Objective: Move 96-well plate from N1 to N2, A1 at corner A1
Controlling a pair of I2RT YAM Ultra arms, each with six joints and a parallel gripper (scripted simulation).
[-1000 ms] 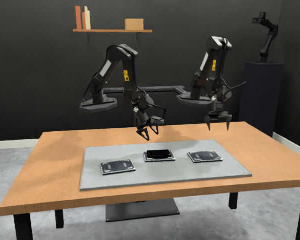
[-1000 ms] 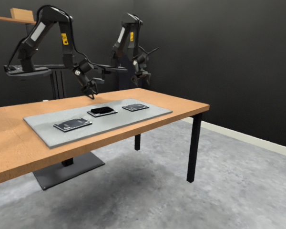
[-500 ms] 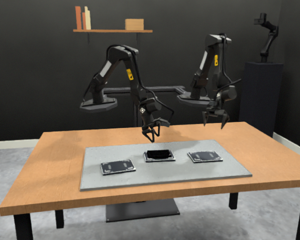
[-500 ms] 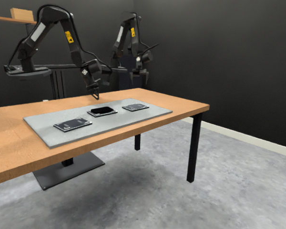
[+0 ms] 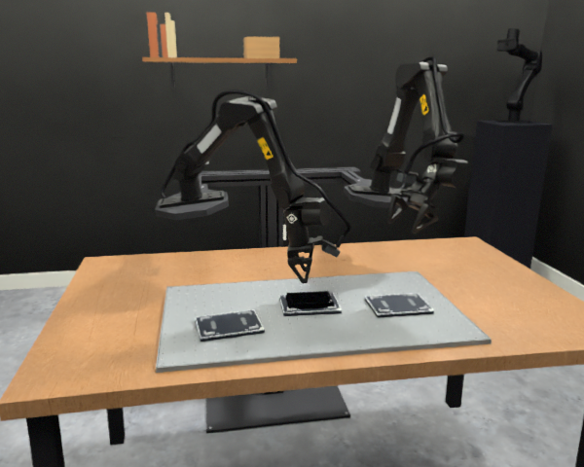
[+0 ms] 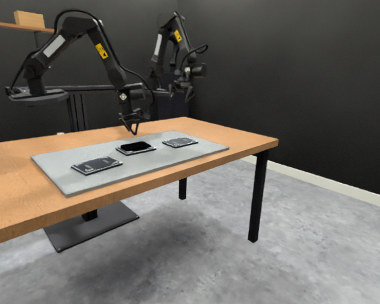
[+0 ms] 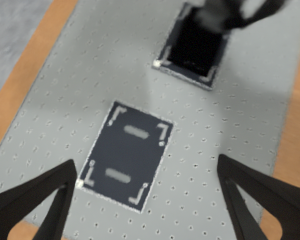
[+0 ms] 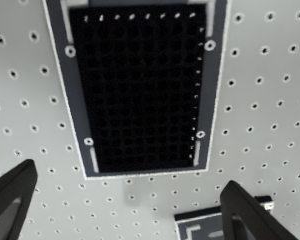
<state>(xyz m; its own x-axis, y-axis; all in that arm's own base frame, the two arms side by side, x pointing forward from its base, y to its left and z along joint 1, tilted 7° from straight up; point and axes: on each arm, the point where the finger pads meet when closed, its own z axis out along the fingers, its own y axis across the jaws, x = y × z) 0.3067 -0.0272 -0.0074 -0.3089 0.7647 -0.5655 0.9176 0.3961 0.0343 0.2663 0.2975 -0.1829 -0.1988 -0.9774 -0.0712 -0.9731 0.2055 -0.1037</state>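
Now: right hand 1 cm short of the black 96-well plate, 1 cm to the right of it and 7 cm above it. The rest, counted from my right hand: plate nest: 1 cm ahead, 1 cm to the left, 9 cm below.
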